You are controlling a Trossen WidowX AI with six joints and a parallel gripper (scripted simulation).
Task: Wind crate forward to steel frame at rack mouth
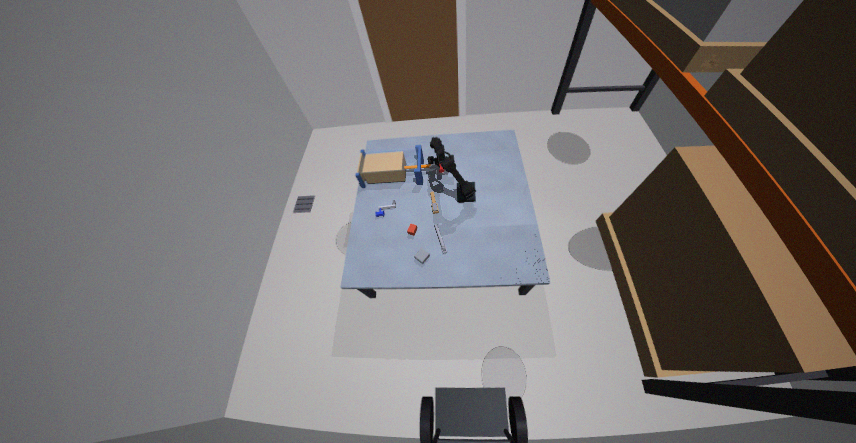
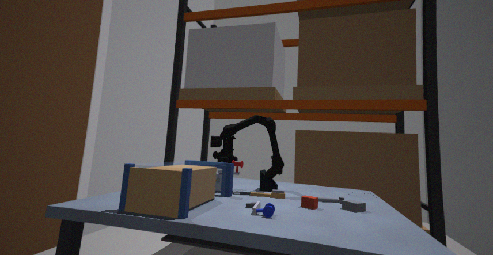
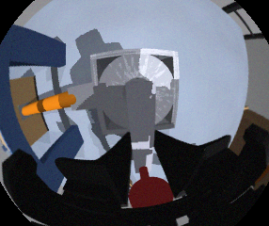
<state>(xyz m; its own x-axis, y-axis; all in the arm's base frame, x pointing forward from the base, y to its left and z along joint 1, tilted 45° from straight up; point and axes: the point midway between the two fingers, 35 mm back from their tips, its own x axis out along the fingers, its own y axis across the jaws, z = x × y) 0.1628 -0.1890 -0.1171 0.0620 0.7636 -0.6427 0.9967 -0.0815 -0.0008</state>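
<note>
My gripper tip is now 5 cm to the right of the red knob and 5 cm below it. Also, from my gripper tip: blue frame (16 cm ahead, 6 cm to the right, 2 cm above); winch handle (2 cm to the left, 2 cm above); grey winch (6 cm to the right, 6 cm below, 2 cm behind).
</note>
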